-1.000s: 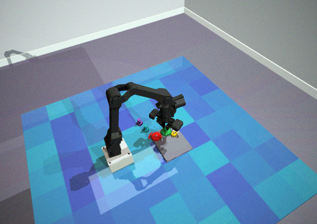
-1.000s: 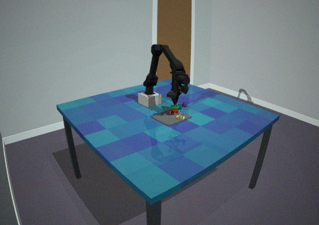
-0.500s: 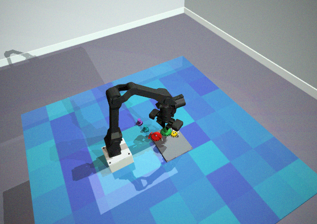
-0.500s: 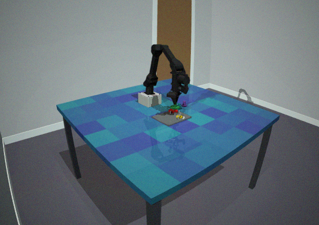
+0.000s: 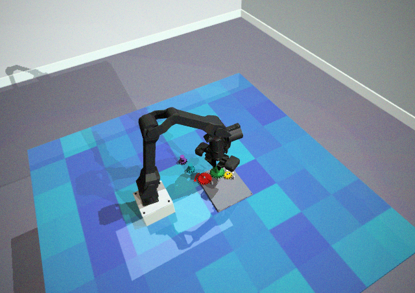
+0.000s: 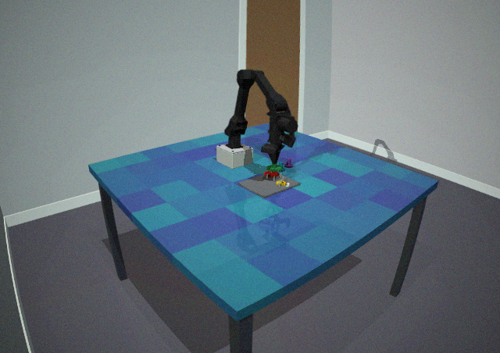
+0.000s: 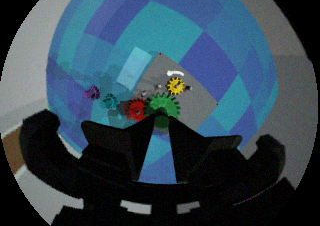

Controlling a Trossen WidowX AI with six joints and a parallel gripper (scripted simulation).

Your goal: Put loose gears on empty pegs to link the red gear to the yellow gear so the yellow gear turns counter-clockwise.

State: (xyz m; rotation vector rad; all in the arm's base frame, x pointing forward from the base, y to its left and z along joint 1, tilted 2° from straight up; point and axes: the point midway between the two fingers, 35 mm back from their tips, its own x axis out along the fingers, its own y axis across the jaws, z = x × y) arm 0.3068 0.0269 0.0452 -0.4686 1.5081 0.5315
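Now: the yellow gear 70 mm below my gripper tip and 50 mm ahead of it. Also, from my gripper tip: green gear (10 mm below); then small teal gear (100 mm to the left, 100 mm behind, 70 mm below); then red gear (70 mm below, 60 mm behind, 20 mm to the left).
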